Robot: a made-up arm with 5 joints. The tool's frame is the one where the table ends.
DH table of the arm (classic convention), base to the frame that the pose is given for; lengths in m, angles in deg. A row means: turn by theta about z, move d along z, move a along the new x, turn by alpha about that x. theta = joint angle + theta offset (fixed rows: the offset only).
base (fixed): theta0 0; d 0.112; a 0; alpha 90
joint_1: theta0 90; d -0.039; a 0.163; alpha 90
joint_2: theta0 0; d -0.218; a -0.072; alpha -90
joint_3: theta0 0; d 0.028; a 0.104; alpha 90
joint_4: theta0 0; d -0.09; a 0.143; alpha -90
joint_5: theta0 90; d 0.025; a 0.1; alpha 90
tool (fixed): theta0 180; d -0.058; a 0; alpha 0
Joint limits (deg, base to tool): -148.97..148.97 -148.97..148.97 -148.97..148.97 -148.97..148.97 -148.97..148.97
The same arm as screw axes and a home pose.
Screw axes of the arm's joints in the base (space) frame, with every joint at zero. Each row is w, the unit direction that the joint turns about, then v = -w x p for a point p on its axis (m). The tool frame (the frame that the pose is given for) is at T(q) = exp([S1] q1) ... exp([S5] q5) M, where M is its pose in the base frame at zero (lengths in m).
S1 = (0, -1, 0, 0.1120, 0.0000, 0.0000)
S2 = (1, 0, 0, 0.0000, 0.2750, -0.0390)
S3 = (0, -1, 0, 0.2030, 0.0000, 0.2180)
S4 = (1, 0, 0, 0.0000, 0.3070, -0.0110)
S5 = (0, -1, 0, 0.4500, 0.0000, 0.3080)
M: xyz -0.4080 -0.0140 0.3920 (m) quaternion w x y z 1 0 0 0
Joint limits (deg, base to tool): -148.97..148.97 -148.97..148.97 -148.97..148.97 -148.97..148.97 -148.97..148.97

